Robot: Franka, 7 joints.
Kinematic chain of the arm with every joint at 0, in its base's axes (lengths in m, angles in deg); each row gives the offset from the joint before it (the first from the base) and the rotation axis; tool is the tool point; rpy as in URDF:
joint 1: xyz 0 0 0.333 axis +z
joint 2: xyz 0 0 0 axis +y
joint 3: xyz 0 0 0.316 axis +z
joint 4: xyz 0.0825 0 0 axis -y
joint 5: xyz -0.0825 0 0.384 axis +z
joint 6: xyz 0 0 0 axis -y
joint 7: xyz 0.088 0 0 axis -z
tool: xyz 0 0 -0.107 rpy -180 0 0
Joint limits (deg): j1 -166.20..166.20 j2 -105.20..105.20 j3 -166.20..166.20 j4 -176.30..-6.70 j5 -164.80..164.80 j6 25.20..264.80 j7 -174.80..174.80
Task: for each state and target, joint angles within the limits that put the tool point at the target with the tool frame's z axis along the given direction. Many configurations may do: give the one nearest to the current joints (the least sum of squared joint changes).
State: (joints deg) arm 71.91 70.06 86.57 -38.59 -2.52 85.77 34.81
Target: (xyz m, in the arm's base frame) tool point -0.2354 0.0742 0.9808 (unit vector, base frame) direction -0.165 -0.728 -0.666
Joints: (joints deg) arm 78.71 33.22 140.25 -46.57 10.10 59.32 34.81
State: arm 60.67 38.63 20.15 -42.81 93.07 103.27 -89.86
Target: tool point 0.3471 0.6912 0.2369 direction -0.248 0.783 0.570
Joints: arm 40.77 61.14 26.42 -73.63 122.48 100.66 -89.86
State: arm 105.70 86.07 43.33 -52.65 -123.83 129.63 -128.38
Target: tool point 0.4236 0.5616 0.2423 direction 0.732 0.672 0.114
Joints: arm 62.12 38.24 -9.77 -97.46 -164.11 128.22 -128.38
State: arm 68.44 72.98 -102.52 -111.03 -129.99 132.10 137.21
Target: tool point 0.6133 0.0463 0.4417 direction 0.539 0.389 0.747
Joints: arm 73.00 96.17 -96.72 -117.22 -129.79 103.53 137.21
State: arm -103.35 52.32 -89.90 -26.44 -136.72 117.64 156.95
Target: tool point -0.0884 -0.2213 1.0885 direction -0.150 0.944 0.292
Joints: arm -93.36 23.14 -62.62 -6.90 -104.71 82.55 156.95
